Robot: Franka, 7 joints.
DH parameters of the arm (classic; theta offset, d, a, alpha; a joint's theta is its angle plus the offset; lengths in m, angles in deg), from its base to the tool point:
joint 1: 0 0.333 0 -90
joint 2: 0 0 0 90
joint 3: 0 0.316 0.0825 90
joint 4: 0 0 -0.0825 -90
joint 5: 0 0.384 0 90
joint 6: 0 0 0.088 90
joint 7: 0 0.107 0 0
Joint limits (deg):
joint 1: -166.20..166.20
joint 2: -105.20..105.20
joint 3: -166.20..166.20
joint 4: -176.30..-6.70
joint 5: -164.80..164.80
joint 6: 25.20..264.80
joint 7: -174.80..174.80
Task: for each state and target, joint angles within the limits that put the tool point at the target. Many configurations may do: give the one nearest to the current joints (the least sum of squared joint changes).
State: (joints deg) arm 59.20 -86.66 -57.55 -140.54 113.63 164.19 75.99
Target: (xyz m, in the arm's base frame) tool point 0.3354 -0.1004 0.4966
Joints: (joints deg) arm 55.01 -89.57 -55.04 -152.50 115.60 167.02 75.99
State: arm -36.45 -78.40 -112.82 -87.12 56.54 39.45 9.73
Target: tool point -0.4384 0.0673 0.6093
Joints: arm -66.83 -71.48 -77.96 -93.55 56.88 25.20 9.73
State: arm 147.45 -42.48 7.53 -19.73 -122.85 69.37 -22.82
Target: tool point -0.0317 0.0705 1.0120
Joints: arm 150.84 -18.74 16.98 -47.44 -103.30 28.54 -22.82
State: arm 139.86 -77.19 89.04 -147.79 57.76 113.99 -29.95
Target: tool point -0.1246 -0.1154 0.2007
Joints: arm 163.24 -63.87 87.41 -172.70 47.45 81.62 -29.95
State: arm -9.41 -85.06 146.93 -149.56 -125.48 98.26 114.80
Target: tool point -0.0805 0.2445 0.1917
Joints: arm 30.20 -67.85 139.95 -175.38 -111.36 70.23 114.80
